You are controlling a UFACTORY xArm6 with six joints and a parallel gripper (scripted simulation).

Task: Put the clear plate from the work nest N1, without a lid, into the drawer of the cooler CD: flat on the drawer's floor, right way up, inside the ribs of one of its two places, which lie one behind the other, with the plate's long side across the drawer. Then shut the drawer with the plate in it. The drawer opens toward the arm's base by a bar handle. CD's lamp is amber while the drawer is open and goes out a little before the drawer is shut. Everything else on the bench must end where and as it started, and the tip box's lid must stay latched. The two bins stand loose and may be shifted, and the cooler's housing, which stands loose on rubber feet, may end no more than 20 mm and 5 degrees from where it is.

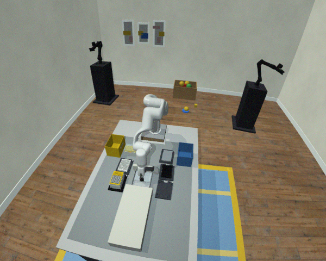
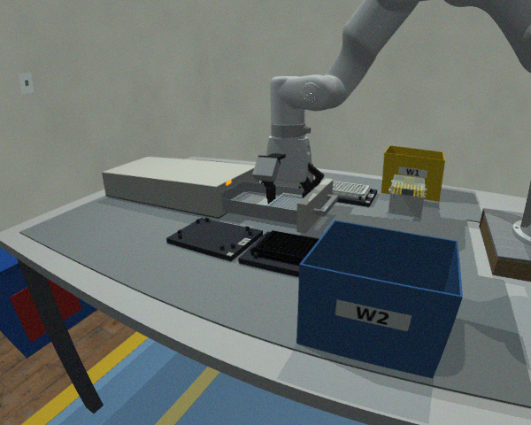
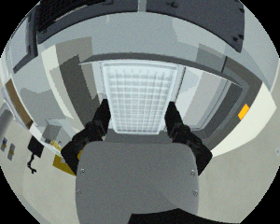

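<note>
The clear plate is 10 mm below my hand. The rest, counted from my hand: black plate (170 mm to the left, 110 mm behind, 20 mm below); then drawer (30 mm ahead, 10 mm below); then nest (200 mm to the left, 60 mm ahead, 30 mm below).
</note>
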